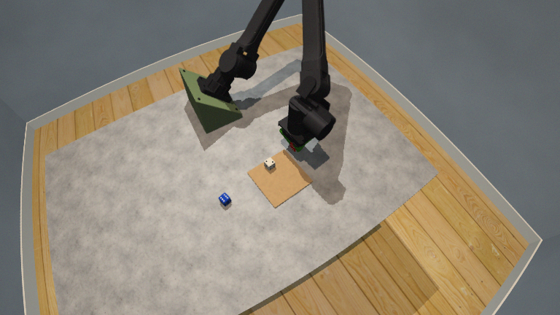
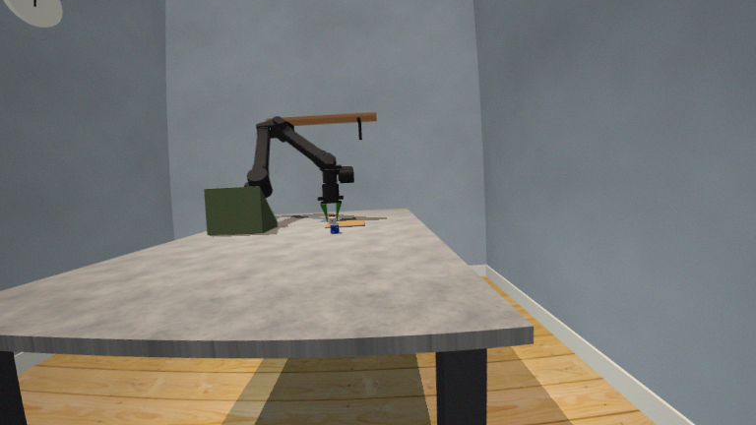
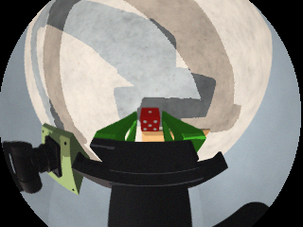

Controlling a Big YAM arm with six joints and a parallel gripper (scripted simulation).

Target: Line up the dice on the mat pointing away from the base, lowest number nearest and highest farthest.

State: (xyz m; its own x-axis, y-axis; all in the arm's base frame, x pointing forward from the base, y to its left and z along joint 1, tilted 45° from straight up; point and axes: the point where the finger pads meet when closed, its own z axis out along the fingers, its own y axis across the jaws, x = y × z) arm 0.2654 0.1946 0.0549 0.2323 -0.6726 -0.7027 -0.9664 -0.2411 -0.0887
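My hand is right at the red die. Round my hand: tan mat: 8 cm ahead, 9 cm to the right, 1 cm below; white die: 3 cm ahead, 10 cm to the right, 1 cm above; blue die: 8 cm ahead, 26 cm to the right.
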